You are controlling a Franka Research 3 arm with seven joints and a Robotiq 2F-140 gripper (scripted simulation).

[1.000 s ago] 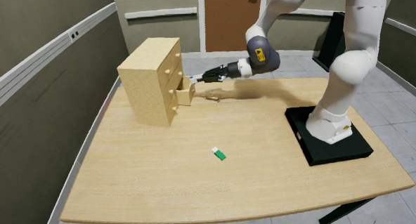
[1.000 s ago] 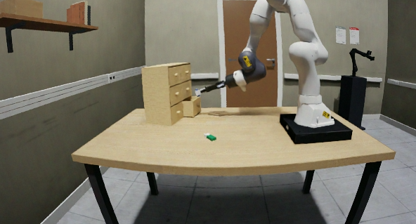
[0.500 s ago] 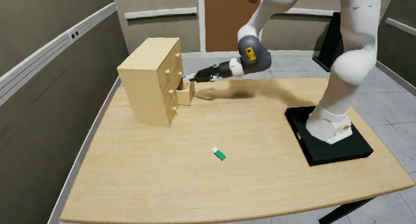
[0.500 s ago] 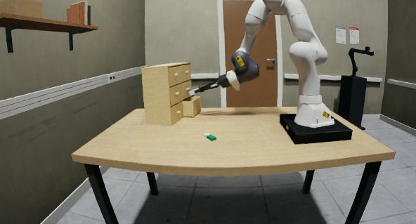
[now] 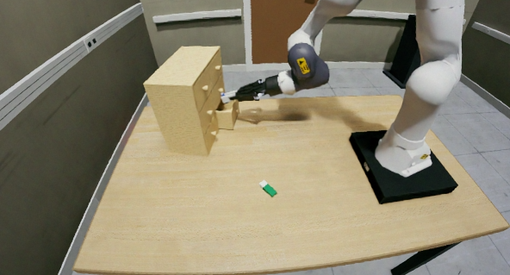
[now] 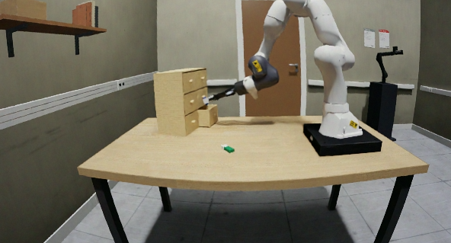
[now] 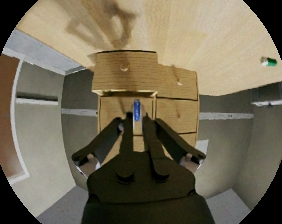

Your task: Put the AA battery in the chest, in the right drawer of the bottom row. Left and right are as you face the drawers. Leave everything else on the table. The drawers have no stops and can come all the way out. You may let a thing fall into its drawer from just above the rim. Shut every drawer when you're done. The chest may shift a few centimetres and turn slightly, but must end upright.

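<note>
Right now the AA battery is 2 cm ahead of my hand, 1 cm to the right of it and 1 cm below it. From my hand the other things lie so: green object (9 cm behind, 36 cm to the left, 14 cm below).
</note>
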